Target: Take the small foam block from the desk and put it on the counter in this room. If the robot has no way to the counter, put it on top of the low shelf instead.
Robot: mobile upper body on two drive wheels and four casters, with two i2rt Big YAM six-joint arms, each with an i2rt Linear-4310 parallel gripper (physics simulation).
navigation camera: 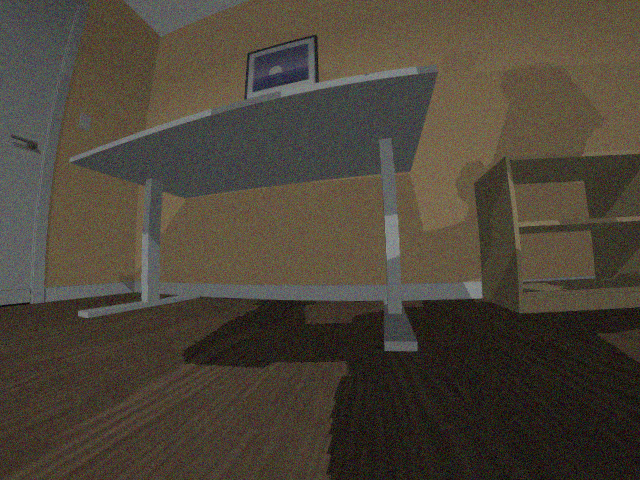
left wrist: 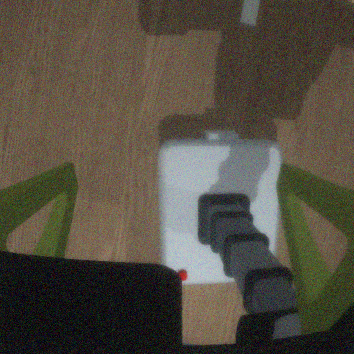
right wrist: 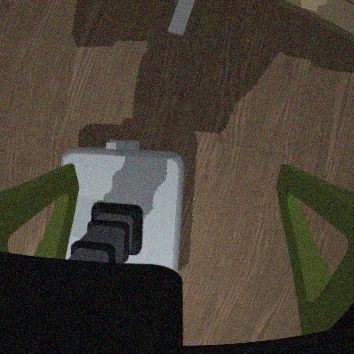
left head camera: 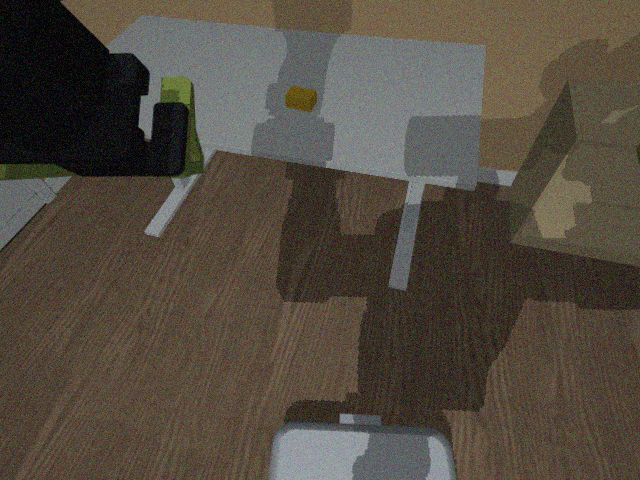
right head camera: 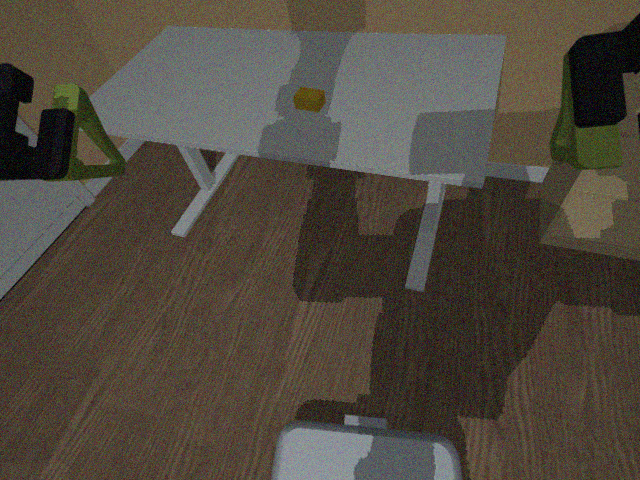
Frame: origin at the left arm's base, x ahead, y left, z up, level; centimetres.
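Seen in the pictures: left gripper, between the fingertips: (left wrist: 176,173) (left head camera: 146,166) (right head camera: 75,170); right gripper, between the fingertips: (right wrist: 177,174) (right head camera: 631,143).
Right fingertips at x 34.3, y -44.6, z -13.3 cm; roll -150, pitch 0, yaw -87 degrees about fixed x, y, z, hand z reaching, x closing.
Note:
A point is followed by its place in that frame.
The small yellow-orange foam block (left head camera: 301,98) {y -2.6, x 120.6, z -64.5 cm} (right head camera: 309,99) {y -2.8, x 120.5, z -64.6 cm} lies on the white desk (left head camera: 206,62) {y 38.0, x 152.3, z -69.0 cm} (right head camera: 206,77) {y 43.3, x 145.9, z -69.0 cm} (navigation camera: 289,134) {y -11.0, x 116.7, z -71.5 cm}, in the arm's shadow, past the desk's near edge. My left gripper (left head camera: 191,129) (right head camera: 98,134) (left wrist: 176,173) {y -0.5, x 33.8, z -13.8 cm} is open and empty, to the left of the block in both head views. My right gripper (right head camera: 563,147) (right wrist: 177,174) {y -44.6, x 34.3, z -13.3 cm} is open and empty, at the right of the right head view, beyond the desk's right end. The low shelf (left head camera: 550,165) {y -96.8, x 124.0, z -98.2 cm} (right head camera: 568,227) {y -104.8, x 120.1, z -133.1 cm} (navigation camera: 496,237) {y -98.9, x 132.9, z -110.9 cm} stands right of the desk. The counter does not show.
Desk legs (navigation camera: 391,248) {y -47.2, x 121.8, z -114.6 cm} (navigation camera: 151,242) {y 70.6, x 151.4, z -106.8 cm} have long feet reaching out over the floor. My white base (left head camera: 320,449) {y -10.8, x 24.9, z -115.0 cm} (right head camera: 325,449) {y -11.5, x 25.0, z -115.0 cm} is at the bottom of the head views. A pale door (navigation camera: 31,77) {y 149.0, x 128.0, z -7.5 cm} is at the left. A framed picture (navigation camera: 281,67) {y 4.0, x 177.9, z 17.0 cm} hangs on the wall behind the desk.

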